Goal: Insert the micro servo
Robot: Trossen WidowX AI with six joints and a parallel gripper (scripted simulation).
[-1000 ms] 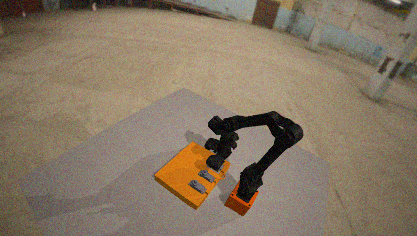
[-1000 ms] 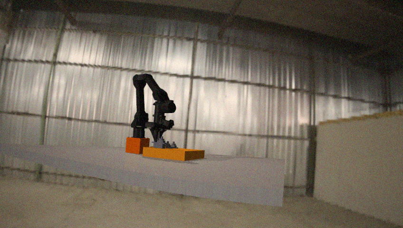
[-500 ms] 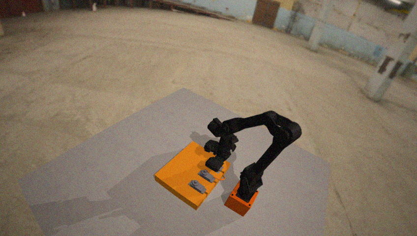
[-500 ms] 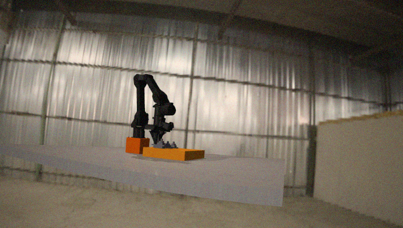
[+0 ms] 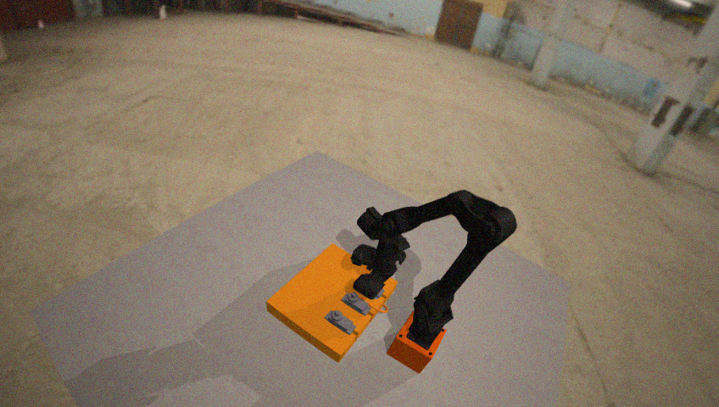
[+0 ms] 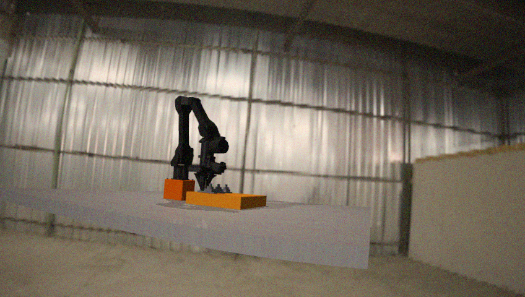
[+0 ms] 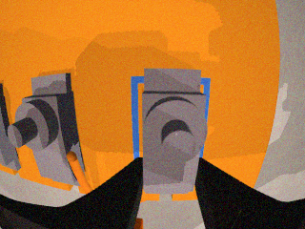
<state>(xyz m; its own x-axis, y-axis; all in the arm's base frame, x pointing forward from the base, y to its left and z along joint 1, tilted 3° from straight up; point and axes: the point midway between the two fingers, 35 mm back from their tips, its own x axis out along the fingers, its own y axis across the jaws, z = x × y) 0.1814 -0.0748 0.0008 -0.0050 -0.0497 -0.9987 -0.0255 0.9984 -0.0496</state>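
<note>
My gripper tip is 12 cm short of the orange deck, 8 cm to the right of it and 3 cm above it.
</note>
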